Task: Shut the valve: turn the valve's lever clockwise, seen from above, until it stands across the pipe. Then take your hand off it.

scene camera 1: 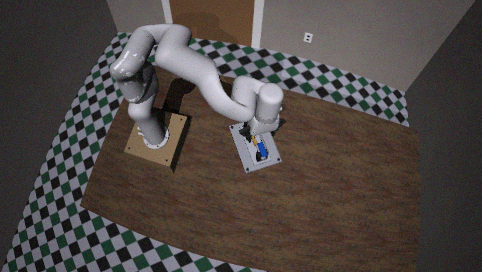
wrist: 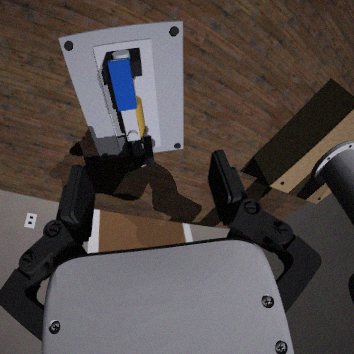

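The valve is mounted on a light grey plate (scene camera 1: 243,156) (wrist: 170,90) on the table. Its lever has a blue grip (scene camera 1: 262,149) (wrist: 122,85) and lies roughly lengthwise along the pipe, over it. A yellow valve part (scene camera 1: 254,141) (wrist: 140,117) shows beside the lever. Black fittings show at both pipe ends. My gripper (wrist: 149,170) is open, with nothing between its fingers. In the wrist view its fingers stand wide apart, below the plate's lower edge. The arm's wrist hides much of the gripper and the far end of the plate in the scene view.
The robot's base stands on a wooden block (scene camera 1: 174,142) (wrist: 305,155) at the left of the brown table (scene camera 1: 345,190) (wrist: 240,60). The arm reaches above the table. Its shadow falls beside the plate. A checkered floor, a wall and a brown door lie beyond.
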